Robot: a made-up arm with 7 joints.
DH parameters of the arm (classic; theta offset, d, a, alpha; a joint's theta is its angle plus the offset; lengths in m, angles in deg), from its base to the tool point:
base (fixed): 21.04 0 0.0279 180
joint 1: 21.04 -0.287 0.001 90
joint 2: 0 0.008 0.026 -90
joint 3: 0 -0.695 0.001 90
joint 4: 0 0.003 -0.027 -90
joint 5: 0 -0.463 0.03 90
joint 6: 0 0.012 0.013 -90
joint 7: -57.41 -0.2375 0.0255 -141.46
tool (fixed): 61.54 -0.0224 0 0
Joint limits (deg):
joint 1: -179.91..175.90
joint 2: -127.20..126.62
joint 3: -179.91..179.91
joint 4: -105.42..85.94
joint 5: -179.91..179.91
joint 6: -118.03..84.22
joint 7: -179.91..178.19
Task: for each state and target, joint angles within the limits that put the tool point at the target. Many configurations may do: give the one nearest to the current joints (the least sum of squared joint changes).
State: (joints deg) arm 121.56 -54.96 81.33 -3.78 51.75 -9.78 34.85
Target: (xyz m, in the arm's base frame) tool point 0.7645 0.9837 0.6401
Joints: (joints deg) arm 104.34 -69.05 72.70 -43.18 49.81 -22.06 34.13
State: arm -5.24 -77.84 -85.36 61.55 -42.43 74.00 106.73
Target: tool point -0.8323 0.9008 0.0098
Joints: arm 28.29 -98.50 -86.07 26.43 -50.31 35.66 106.98
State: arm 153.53 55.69 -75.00 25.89 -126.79 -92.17 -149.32
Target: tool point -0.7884 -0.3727 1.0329
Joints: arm 165.26 38.77 -74.22 13.86 -124.43 -85.87 -149.79
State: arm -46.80 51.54 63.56 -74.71 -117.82 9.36 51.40
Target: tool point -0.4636 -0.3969 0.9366
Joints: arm -79.12 3.50 31.06 -88.75 -121.96 2.32 49.89
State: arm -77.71 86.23 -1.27 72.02 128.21 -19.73 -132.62
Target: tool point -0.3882 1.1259 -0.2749
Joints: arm -105.84 96.66 -10.01 38.50 127.44 -8.42 -134.77
